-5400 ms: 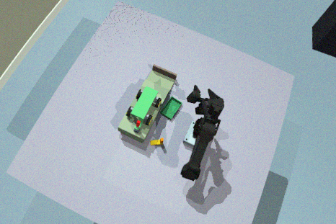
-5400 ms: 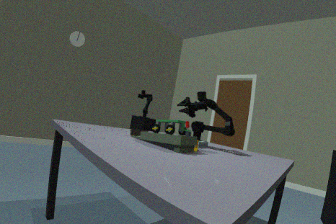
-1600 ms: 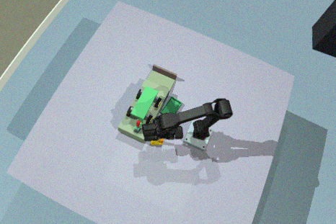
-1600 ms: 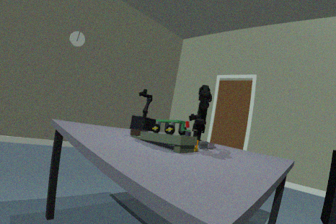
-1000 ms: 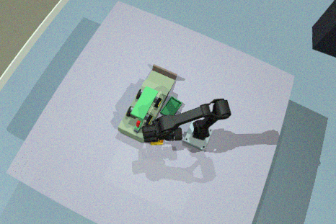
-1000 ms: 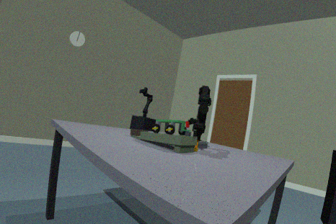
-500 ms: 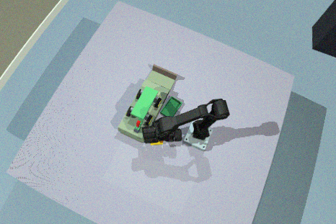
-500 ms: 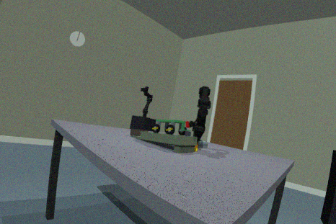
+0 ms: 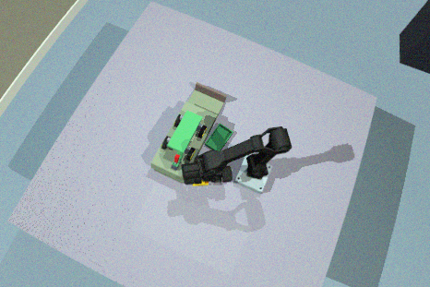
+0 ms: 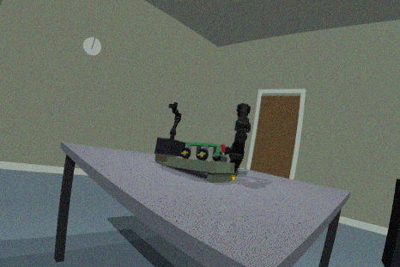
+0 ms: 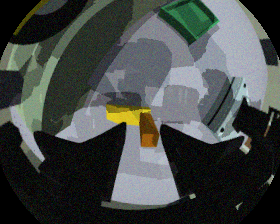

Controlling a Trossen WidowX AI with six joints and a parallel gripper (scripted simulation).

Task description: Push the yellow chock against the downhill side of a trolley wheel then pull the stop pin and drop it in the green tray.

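The yellow chock is 20 mm ahead of my gripper tip, 10 mm to the left of it and 20 mm below it. Round my gripper tip: trolley (130 mm ahead, 130 mm to the right, 80 mm above); red-headed stop pin (130 mm ahead, 20 mm to the right, 100 mm above); olive ramp (130 mm ahead, 140 mm to the right, 10 mm above).
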